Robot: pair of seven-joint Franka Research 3 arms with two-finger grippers.
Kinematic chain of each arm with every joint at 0, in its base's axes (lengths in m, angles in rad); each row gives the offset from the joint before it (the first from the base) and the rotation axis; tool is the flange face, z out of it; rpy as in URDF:
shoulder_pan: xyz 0 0 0.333 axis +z
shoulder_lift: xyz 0 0 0 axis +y
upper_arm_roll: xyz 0 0 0.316 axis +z
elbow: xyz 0.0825 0 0 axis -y
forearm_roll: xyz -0.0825 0 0.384 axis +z
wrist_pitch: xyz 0 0 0 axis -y
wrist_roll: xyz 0.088 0 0 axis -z
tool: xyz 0 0 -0.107 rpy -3.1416 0 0
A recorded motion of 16 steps. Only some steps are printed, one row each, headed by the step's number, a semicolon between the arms.
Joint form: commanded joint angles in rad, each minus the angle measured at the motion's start. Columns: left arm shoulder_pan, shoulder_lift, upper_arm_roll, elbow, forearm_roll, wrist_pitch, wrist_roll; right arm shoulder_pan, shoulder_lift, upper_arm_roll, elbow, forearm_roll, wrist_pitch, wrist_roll.
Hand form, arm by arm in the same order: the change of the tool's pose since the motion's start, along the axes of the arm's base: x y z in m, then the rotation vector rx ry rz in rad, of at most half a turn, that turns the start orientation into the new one. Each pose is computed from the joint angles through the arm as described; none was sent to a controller.
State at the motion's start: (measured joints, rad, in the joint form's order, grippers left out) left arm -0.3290 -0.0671 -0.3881 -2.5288 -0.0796 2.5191 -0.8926; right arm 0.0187 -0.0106 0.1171 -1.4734 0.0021 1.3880 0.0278
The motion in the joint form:
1: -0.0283 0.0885 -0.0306 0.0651 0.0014 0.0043 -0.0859; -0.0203 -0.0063 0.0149 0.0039 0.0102 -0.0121 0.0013
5: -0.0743 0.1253 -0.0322 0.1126 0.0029 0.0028 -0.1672; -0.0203 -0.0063 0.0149 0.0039 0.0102 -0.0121 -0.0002
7: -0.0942 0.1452 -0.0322 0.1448 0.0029 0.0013 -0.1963; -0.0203 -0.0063 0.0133 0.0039 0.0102 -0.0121 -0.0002
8: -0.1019 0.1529 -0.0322 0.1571 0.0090 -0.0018 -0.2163; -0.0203 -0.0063 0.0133 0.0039 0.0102 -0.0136 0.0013
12: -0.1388 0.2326 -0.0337 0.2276 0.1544 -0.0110 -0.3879; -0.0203 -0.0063 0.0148 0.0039 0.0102 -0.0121 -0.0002
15: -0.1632 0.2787 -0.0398 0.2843 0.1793 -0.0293 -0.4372; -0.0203 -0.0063 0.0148 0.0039 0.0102 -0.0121 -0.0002
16: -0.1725 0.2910 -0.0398 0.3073 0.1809 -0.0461 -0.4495; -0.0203 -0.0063 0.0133 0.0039 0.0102 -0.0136 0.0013
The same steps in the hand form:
1: -0.0047 -0.0354 -0.0124 -0.0167 0.0365 0.0254; -0.0033 -0.0017 0.0041 0.0087 0.0032 -0.0055
5: -0.0110 -0.0628 -0.0102 -0.0351 0.0442 0.0581; -0.0033 -0.0017 0.0041 0.0088 0.0032 -0.0040
7: -0.0113 -0.0771 -0.0066 -0.0497 0.0448 0.0676; -0.0031 -0.0026 0.0041 0.0088 0.0032 -0.0056
8: -0.0119 -0.0825 -0.0055 -0.0510 0.0447 0.0752; -0.0033 -0.0026 0.0040 0.0085 0.0046 -0.0071
12: -0.0148 -0.1117 -0.0158 -0.0097 0.0141 0.0993; -0.0033 -0.0018 0.0041 0.0088 0.0032 -0.0041
15: -0.0173 -0.1336 -0.0170 -0.0103 0.0202 0.1031; -0.0033 -0.0018 0.0041 0.0088 0.0032 -0.0041
16: -0.0174 -0.1407 -0.0155 -0.0078 0.0260 0.1066; -0.0033 -0.0026 0.0040 0.0085 0.0046 -0.0071

